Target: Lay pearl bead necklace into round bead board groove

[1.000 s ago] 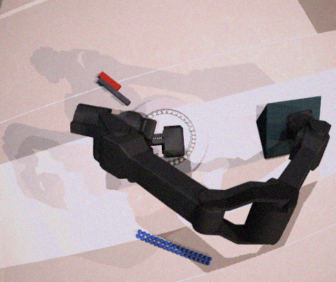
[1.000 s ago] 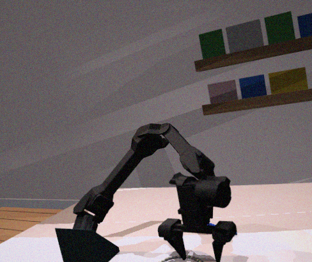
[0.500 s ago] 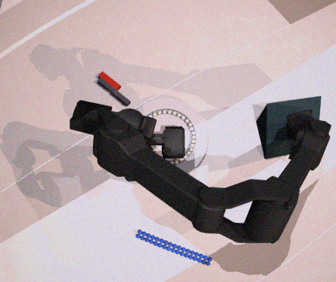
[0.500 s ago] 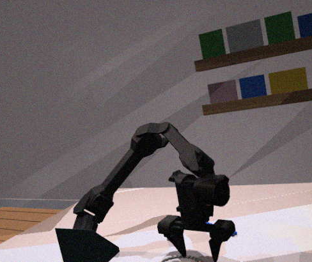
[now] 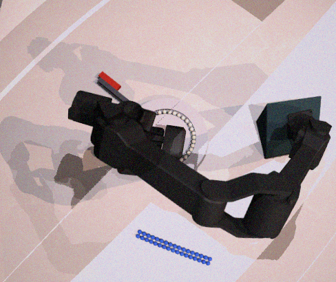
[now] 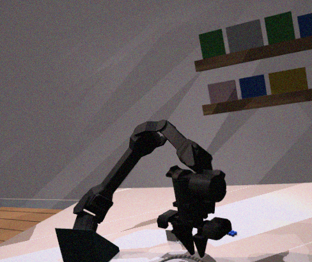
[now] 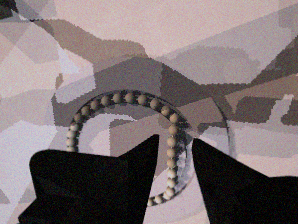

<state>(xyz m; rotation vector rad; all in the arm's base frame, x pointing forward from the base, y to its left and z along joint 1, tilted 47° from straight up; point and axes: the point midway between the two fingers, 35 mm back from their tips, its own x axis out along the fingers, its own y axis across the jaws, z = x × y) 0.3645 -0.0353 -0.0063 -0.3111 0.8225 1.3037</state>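
My gripper tip is 5 cm past the round bead board, 3 cm above it and 2 cm to the left of it. Round my gripper tip: small beige cube: 16 cm to the left, 13 cm behind, 2 cm below; then grey block: 19 cm to the right, 6 cm ahead, 4 cm below.
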